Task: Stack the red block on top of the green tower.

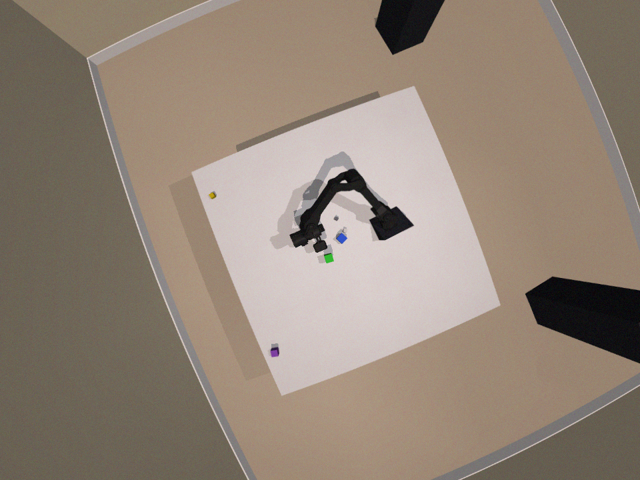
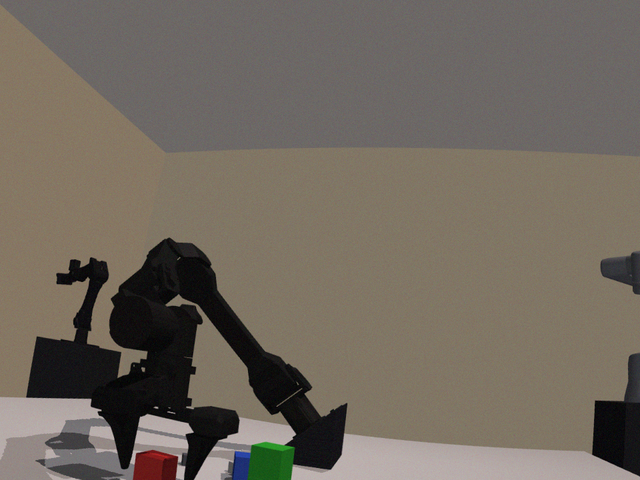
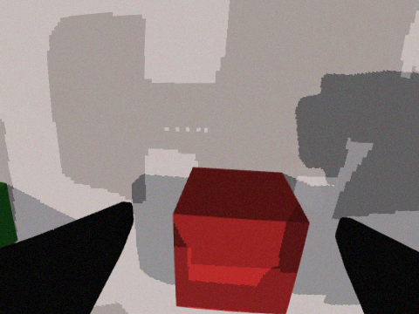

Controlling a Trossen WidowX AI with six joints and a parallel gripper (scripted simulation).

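The red block is 1 cm above my gripper tip. From my gripper tip the other things lie so: yellow block: 39 cm ahead, 42 cm to the right; then blue block: 11 cm behind, 9 cm to the left, 1 cm above; then small grey cube: 13 cm behind, 1 cm to the right.
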